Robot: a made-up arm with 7 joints.
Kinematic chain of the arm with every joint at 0, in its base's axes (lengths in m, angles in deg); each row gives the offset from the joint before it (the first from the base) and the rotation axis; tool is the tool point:
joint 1: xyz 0 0 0.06 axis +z
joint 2: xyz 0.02 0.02 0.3 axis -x
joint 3: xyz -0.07 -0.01 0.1 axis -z
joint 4: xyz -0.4 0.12 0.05 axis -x
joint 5: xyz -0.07 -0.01 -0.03 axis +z
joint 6: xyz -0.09 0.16 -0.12 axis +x
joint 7: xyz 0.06 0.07 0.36 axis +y
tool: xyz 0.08 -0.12 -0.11
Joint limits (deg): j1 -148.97..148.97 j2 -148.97..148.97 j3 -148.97..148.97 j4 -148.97..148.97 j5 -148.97..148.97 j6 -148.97..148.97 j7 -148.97..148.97
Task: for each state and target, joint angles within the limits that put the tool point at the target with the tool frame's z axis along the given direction. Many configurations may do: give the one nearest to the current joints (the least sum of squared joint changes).
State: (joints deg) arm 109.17 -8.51 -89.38 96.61 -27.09 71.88 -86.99
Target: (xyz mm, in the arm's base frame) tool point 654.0 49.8 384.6 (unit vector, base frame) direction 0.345 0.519 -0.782
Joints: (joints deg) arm 111.49 -30.05 -105.34 101.14 -23.52 46.70 -93.30
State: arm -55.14 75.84 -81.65 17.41 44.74 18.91 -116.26
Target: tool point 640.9 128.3 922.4 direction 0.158 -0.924 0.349
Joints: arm -95.45 108.98 -112.18 6.18 44.91 -23.43 -87.25
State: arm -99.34 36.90 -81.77 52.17 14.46 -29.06 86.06
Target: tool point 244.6 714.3 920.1 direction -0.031 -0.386 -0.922
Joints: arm -125.18 54.54 -63.99 31.50 34.74 -48.14 114.57
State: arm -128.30 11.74 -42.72 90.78 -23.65 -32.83 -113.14
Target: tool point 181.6 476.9 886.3 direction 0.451 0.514 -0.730
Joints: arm -105.19 -42.65 -3.00 35.72 -22.51 -1.66 -137.91
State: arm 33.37 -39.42 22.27 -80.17 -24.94 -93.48 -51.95
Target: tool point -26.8 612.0 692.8 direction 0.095 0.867 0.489
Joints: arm 11.11 1.02 38.29 -54.15 -15.49 -115.11 -32.02
